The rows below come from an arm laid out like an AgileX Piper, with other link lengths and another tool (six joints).
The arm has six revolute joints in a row. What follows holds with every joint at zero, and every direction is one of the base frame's. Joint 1 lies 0.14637 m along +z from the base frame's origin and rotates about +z. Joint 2 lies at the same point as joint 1 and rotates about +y. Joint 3 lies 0.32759 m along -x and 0.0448 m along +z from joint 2 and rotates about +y. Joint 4 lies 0.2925 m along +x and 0.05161 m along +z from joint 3 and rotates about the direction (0.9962, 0, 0.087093). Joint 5 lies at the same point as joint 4 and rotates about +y. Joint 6 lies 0.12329 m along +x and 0.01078 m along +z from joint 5 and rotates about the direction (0.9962, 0, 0.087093). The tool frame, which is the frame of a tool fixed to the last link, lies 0.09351 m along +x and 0.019 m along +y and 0.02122 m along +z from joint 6; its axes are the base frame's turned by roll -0.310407, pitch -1.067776 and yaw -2.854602 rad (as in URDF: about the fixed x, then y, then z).
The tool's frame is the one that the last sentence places.
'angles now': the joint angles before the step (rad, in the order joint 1, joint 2, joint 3, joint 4, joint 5, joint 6). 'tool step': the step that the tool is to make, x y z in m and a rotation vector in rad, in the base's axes. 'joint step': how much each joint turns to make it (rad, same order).
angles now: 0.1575 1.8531 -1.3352 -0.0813 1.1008 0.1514
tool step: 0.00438 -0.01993 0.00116 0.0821 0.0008 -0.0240
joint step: -0.0907 0.0000 -0.0002 0.0951 -0.0115 -0.1061
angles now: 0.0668 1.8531 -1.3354 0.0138 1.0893 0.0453
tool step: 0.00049 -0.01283 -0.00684 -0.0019 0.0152 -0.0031
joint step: -0.0301 0.0155 0.0000 0.0001 0.0000 -0.0271
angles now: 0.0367 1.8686 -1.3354 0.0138 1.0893 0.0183
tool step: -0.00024 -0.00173 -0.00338 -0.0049 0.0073 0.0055
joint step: -0.0020 0.0075 0.0001 -0.0050 0.0000 -0.0053
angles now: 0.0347 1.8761 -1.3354 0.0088 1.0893 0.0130
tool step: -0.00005 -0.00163 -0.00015 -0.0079 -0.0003 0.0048
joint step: 0.0000 -0.0001 0.0001 -0.0088 0.0000 -0.0009
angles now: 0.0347 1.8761 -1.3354 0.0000 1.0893 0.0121
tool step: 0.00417 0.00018 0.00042 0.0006 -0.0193 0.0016
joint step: 0.0000 0.0000 0.0000 0.0000 -0.0193 -0.0016
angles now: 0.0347 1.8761 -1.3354 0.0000 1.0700 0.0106
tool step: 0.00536 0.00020 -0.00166 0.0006 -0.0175 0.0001
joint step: 0.0000 0.0067 -0.0025 0.0000 -0.0217 -0.0001
